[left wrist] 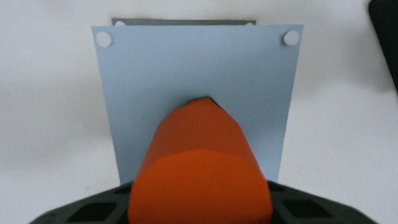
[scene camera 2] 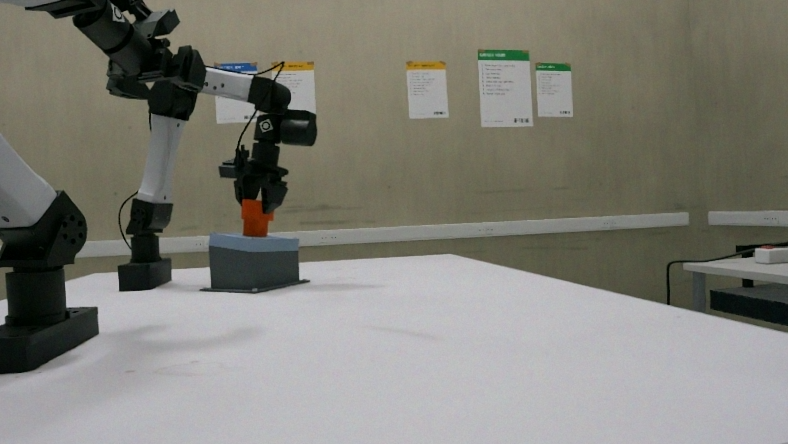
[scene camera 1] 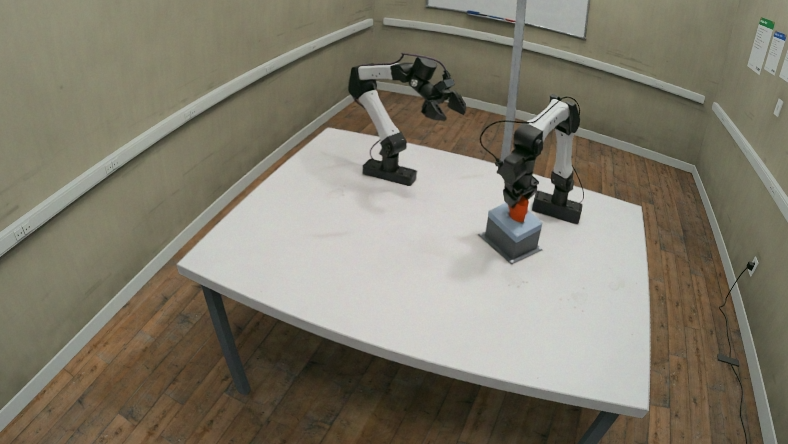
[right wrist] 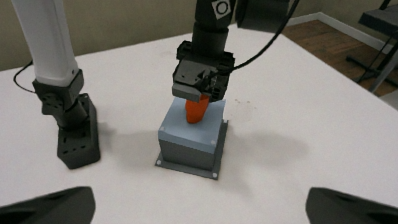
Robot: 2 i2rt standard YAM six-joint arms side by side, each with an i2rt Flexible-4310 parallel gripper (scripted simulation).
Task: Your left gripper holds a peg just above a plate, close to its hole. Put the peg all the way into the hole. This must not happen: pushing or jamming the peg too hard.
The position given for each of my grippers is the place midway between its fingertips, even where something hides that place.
Note:
In view: my left gripper [scene camera 2: 256, 213], my right gripper [scene camera 2: 174, 93], an orange peg [scene camera 2: 255, 222] and a light blue plate [left wrist: 148, 71].
The orange peg shows as well in the left wrist view [left wrist: 199, 158]. My left gripper also shows in the left wrist view [left wrist: 199, 187], in scene camera 1 [scene camera 1: 517, 204] and in the right wrist view [right wrist: 198, 98]. My right gripper shows as well in scene camera 1 [scene camera 1: 455, 116] and in the right wrist view [right wrist: 200, 195].

